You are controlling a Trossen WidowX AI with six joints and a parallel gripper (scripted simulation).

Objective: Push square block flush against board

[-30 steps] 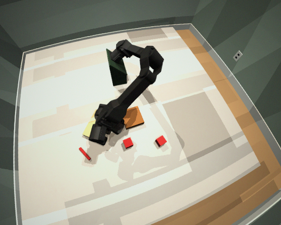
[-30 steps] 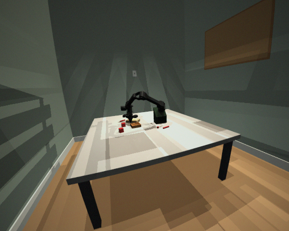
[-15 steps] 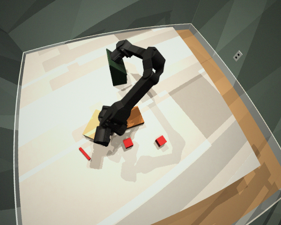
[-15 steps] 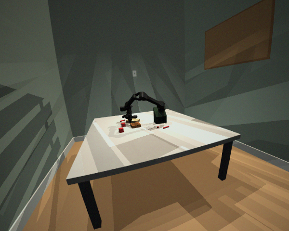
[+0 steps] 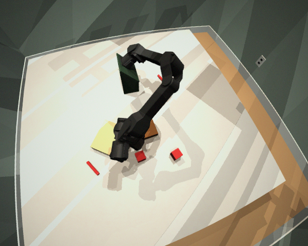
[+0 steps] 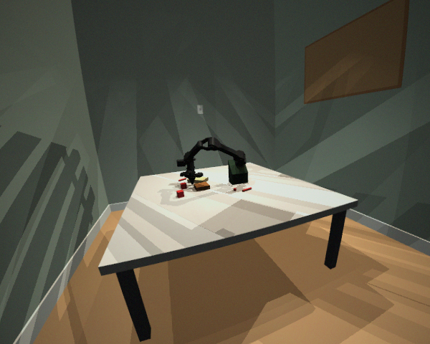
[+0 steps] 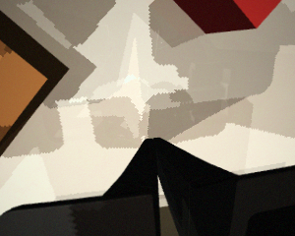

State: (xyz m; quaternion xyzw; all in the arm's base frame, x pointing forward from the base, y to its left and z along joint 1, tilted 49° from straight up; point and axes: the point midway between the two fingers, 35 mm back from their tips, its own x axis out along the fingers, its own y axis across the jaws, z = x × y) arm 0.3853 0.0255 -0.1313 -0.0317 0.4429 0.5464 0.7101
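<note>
My gripper tip is 60 mm past the orange square block, 100 mm to the right of it and 10 mm below it. From my gripper tip the other things lie so: small red bit: 270 mm behind, 260 mm to the left; then pale yellow board: 60 mm behind, 80 mm to the right, 10 mm above.
</note>
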